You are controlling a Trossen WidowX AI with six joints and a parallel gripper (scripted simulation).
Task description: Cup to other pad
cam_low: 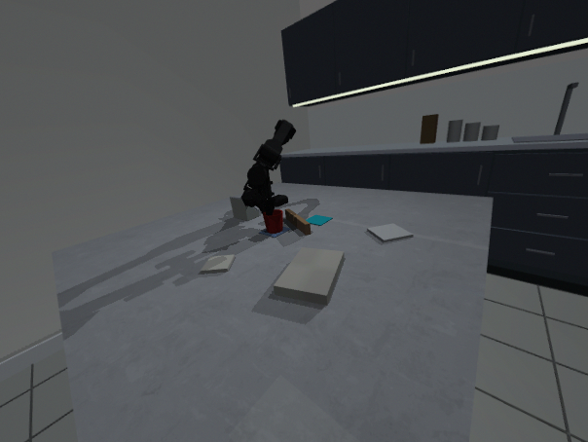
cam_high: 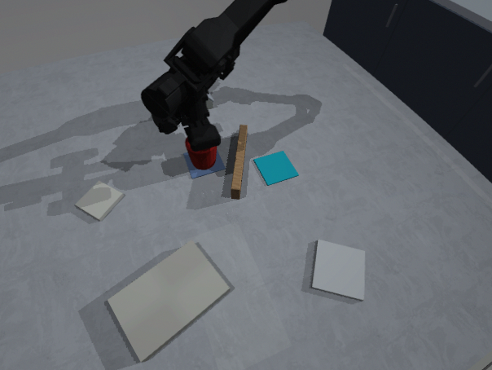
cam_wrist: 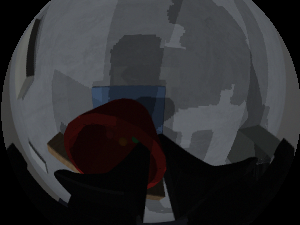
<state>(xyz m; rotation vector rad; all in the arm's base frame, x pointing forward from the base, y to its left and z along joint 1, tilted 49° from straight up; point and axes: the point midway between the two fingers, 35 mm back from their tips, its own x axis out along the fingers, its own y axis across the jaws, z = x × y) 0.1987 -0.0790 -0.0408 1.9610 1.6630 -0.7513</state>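
Now: gripper tip 15 cm to the right of the cyan pad, 13 cm short of it and 5 cm above it. The rest, counted from my gripper tip: white slab (41 cm ahead, 12 cm to the left, 3 cm below); red cup (3 cm ahead); wooden bar (8 cm ahead, 7 cm to the left, 3 cm below).
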